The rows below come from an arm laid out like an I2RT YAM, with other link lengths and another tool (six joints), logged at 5 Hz.
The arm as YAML. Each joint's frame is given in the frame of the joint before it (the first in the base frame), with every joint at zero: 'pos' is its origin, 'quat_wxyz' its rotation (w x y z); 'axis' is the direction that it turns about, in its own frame. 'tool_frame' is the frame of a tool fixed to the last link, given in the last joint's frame.
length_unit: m
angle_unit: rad
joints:
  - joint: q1
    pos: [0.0, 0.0, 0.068]
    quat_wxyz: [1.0, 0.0, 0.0, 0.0]
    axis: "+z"
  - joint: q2
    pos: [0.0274, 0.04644, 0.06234]
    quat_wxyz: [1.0, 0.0, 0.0, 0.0]
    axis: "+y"
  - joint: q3
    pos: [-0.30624, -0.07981, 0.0]
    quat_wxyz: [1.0, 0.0, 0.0, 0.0]
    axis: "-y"
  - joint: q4
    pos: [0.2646, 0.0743, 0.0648]
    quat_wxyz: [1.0, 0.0, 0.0, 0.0]
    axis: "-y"
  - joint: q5
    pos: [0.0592, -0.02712, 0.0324]
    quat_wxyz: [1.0, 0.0, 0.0, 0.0]
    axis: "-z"
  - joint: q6
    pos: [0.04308, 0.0, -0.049]
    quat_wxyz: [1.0, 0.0, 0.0, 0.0]
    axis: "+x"
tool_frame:
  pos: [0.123, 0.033, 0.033]
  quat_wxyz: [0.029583, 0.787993, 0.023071, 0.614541]
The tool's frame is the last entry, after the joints.
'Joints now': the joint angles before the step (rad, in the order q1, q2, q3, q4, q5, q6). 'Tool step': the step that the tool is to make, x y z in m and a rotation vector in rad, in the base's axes. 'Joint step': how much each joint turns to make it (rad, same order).
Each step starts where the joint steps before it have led.
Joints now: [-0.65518 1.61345 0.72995 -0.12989 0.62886 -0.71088]
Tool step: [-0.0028 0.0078 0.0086 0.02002 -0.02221 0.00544]
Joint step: [-0.00002 -0.04820 -0.00491 -0.04556 -0.02786 0.01334]
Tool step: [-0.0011 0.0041 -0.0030 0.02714 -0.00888 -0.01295]
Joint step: [0.00007 0.00127 0.00007 -0.02517 -0.01636 0.03019]
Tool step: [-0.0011 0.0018 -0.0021 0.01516 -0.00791 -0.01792]
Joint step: [-0.00013 0.00315 0.00012 -0.01559 -0.00579 0.02849]
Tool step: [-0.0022 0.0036 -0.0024 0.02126 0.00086 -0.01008]
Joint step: [0.00025 0.00008 -0.00021 -0.02426 -0.00942 0.02010]
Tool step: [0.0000 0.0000 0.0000 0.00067 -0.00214 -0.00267]
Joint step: [-0.00014 -0.00001 -0.00004 -0.00066 -0.00044 0.00367]
